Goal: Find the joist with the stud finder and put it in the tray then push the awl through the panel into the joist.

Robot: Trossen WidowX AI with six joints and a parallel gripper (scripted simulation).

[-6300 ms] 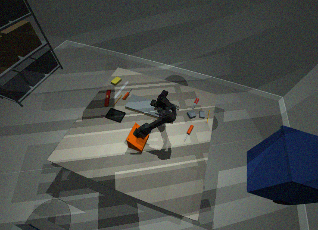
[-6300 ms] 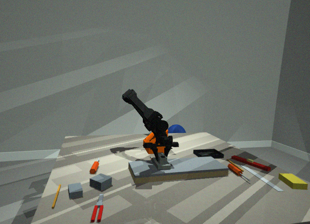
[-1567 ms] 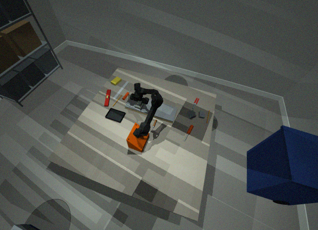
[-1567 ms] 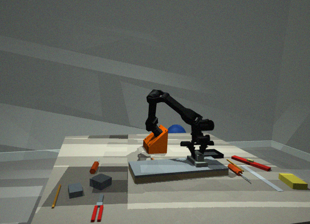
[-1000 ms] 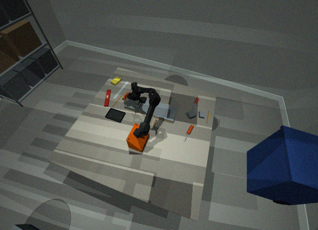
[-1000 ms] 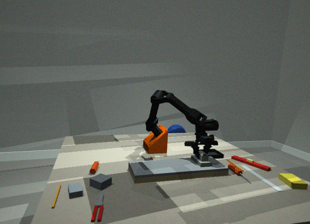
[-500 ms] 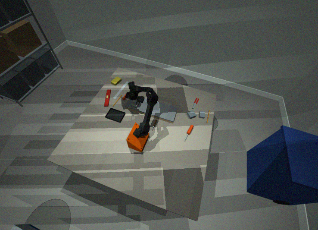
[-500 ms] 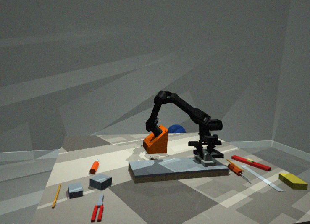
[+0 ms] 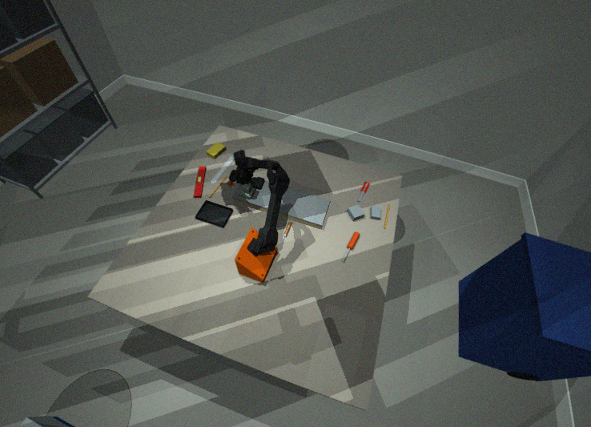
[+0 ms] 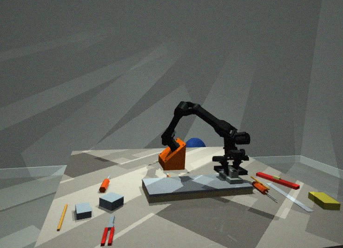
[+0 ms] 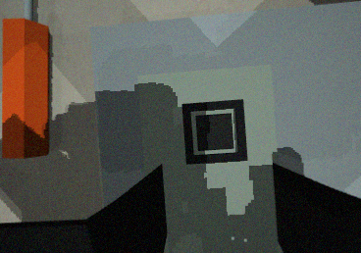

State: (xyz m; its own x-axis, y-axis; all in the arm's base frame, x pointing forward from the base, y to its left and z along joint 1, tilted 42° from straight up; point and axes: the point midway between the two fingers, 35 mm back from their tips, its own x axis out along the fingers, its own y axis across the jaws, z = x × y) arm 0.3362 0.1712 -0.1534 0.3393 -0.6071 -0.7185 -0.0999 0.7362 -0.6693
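Right now the stud finder is 10 mm ahead of my gripper tip and 20 mm above it. Round my gripper tip: ruler: 110 mm ahead, 240 mm to the left, 60 mm below; then black tray: 220 mm behind, 100 mm to the left, 50 mm below; then red level: 60 mm behind, 300 mm to the left, 50 mm below.
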